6 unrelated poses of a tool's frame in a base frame.
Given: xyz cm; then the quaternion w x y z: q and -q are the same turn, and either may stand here.
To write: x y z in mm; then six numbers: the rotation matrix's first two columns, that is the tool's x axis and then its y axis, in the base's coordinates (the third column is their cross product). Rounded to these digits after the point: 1 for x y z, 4 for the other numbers.
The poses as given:
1: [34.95 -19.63 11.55 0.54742 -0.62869 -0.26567 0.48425]
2: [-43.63 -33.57 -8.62 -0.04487 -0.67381 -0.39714 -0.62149]
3: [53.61 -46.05 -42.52 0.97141 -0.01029 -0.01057 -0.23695]
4: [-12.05 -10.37 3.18 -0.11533 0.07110 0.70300 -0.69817]
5: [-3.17 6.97 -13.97 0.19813 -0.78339 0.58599 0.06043]
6: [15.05 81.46 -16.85 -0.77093 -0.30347 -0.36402 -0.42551]
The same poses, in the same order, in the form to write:
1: [349.5 -196.3 115.5 0.3898 0.8642 -0.3180 -0.1961 -0.2595 -0.9456]
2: [-436.3 -335.7 -86.2 -0.0879 0.5910 0.8019 0.4794 -0.6805 0.5541]
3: [536.1 -460.5 -425.2 0.8875 -0.4601 0.0254 0.4606 0.8875 -0.0150]
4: [-120.5 -103.7 31.8 -0.9633 0.2610 0.0629 -0.0611 0.0150 -0.9980]
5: [-31.7 69.7 -139.7 0.3059 -0.8942 -0.3269 -0.9421 -0.2347 -0.2396]
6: [150.5 814.6 -168.5 0.3729 0.8770 -0.3030 -0.4351 0.4537 0.7777]
